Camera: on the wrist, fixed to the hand. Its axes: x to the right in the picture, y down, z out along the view.
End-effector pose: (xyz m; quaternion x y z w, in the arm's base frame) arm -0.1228 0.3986 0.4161 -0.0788 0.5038 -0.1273 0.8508
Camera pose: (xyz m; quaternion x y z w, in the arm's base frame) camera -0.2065 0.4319 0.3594 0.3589 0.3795 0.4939 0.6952
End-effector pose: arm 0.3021 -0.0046 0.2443 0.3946 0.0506 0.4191 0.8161
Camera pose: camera 0.2373 0.0670 0.1996 0.3693 -0.2393 0.8656 0.2390
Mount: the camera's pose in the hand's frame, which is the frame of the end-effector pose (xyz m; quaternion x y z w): -0.0009 0.0352 -0.1004 0.0630 -0.0206 0.7194 0.6915
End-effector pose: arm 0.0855 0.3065 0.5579 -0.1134 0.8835 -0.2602 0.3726
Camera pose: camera 0.0139 0.3741 0.5982 0.5753 0.6684 0.0348 0.4702
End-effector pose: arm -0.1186 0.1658 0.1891 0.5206 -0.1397 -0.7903 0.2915
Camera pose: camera -0.0165 0.1468 0.1662 0.2616 -0.5269 -0.3387 0.7344
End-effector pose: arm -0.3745 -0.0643 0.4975 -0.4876 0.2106 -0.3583 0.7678
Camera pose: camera -0.4305 -0.1142 0.4221 -0.1447 0.4580 0.3014 0.8237
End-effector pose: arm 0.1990 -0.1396 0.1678 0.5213 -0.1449 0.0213 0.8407
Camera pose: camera 0.2138 -0.0348 0.1566 0.3096 -0.4912 0.6179 0.5302
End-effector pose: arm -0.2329 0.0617 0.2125 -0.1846 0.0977 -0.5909 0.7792
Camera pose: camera -0.2392 0.0535 0.1066 -0.0204 0.1471 0.1496 0.9775
